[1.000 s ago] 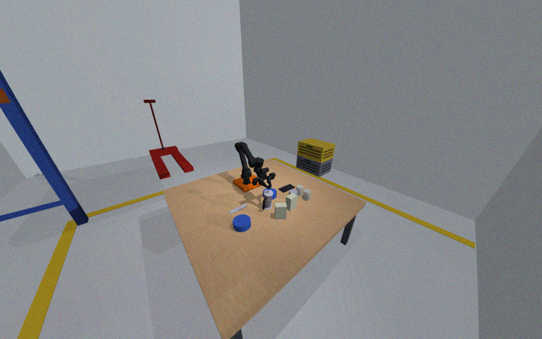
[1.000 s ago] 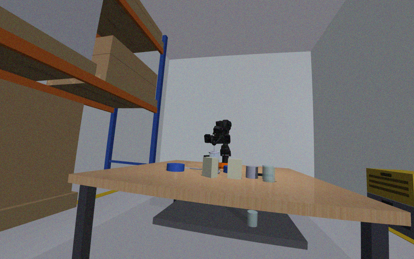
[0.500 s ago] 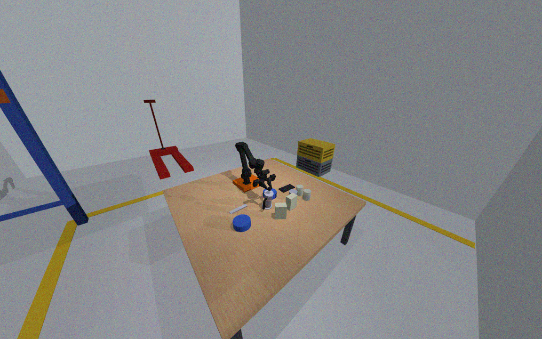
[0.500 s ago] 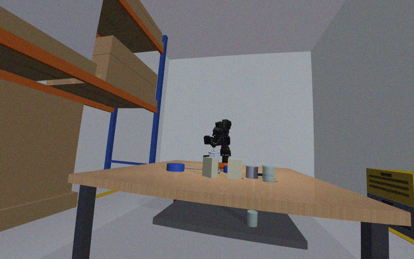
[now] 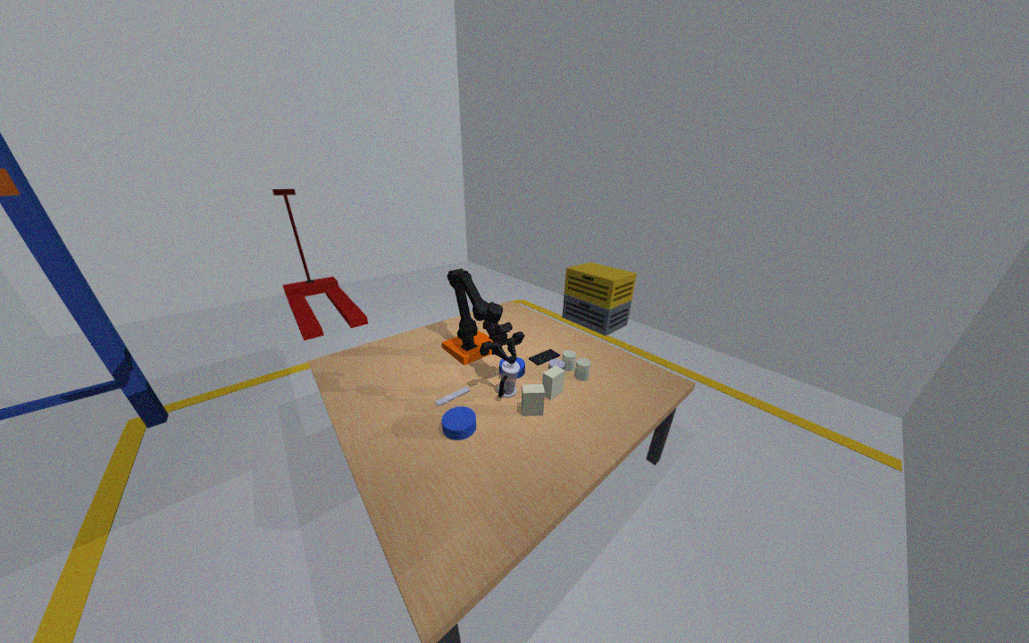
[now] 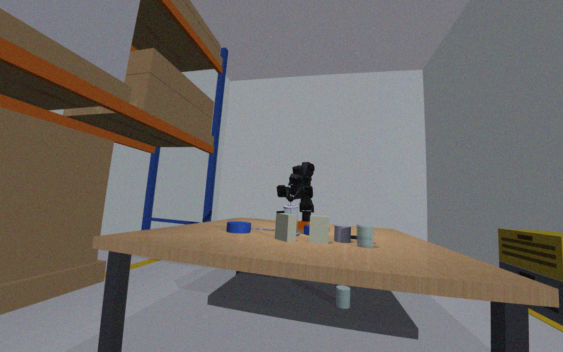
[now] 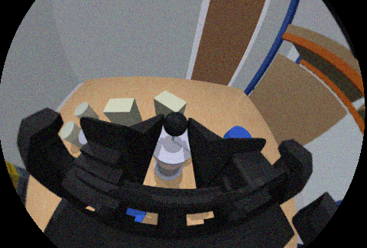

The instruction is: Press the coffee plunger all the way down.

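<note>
Now: gripper tip 2 cm past the coffee press, 1 cm to the left of it and 9 cm above it. Also, from my gripper tip: thin pale strip 16 cm behind, 18 cm to the right, 18 cm below; dark flat pad 13 cm behind, 32 cm to the left, 18 cm below.
</note>
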